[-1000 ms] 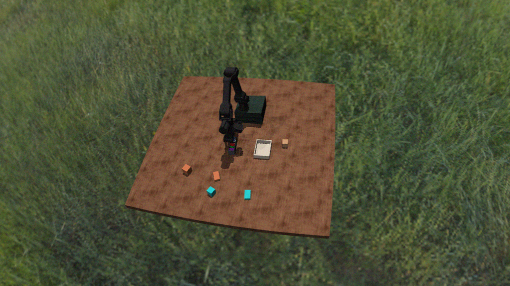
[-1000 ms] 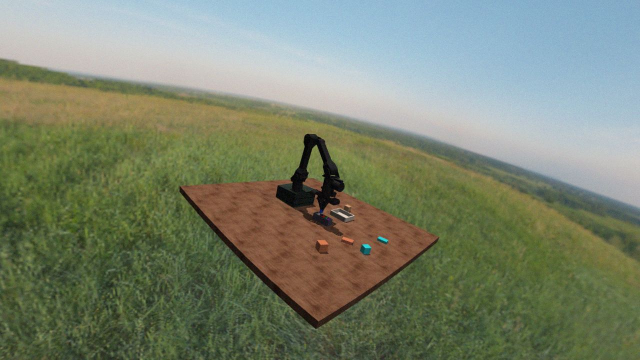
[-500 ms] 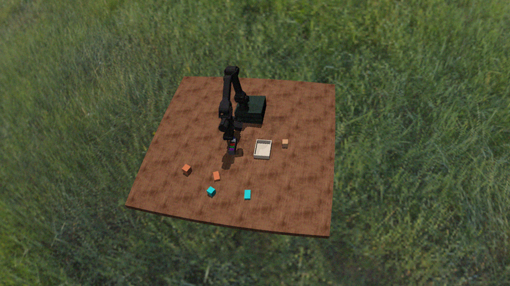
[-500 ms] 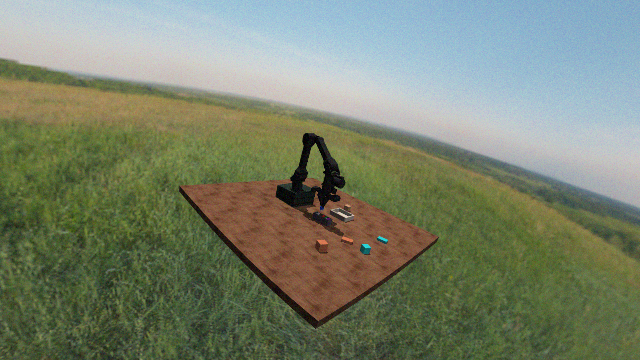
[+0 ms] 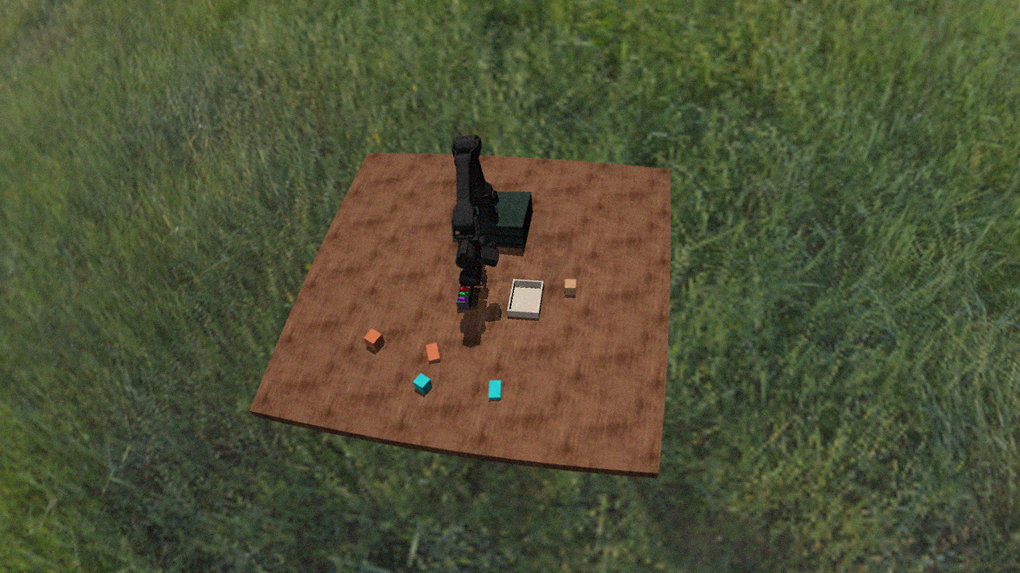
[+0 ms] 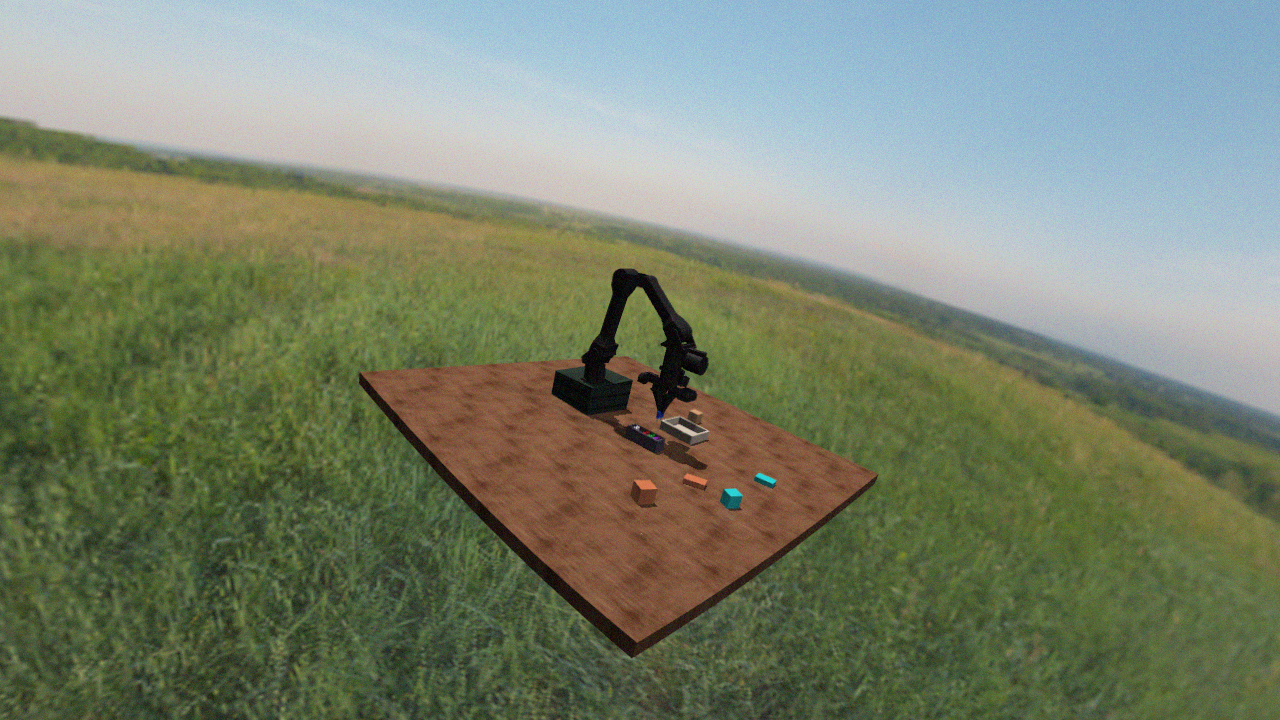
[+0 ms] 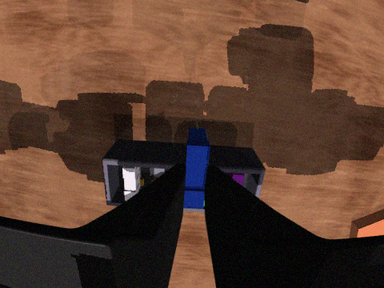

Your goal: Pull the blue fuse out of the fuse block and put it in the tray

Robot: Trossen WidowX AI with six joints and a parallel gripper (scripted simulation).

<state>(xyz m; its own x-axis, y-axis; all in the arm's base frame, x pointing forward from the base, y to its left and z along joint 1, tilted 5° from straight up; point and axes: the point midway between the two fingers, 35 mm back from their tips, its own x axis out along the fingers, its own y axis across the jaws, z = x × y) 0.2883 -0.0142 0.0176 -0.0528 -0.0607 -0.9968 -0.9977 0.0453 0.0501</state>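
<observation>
Right now the white tray is 15 cm to the left of my gripper tip, 10 cm below it and 2 cm ahead of it. Round my gripper tip: green fuse 7 cm below, 5 cm to the right, 1 cm ahead; then red fuse 7 cm below, 5 cm to the right, 1 cm behind; then blue fuse 1 cm below.
</observation>
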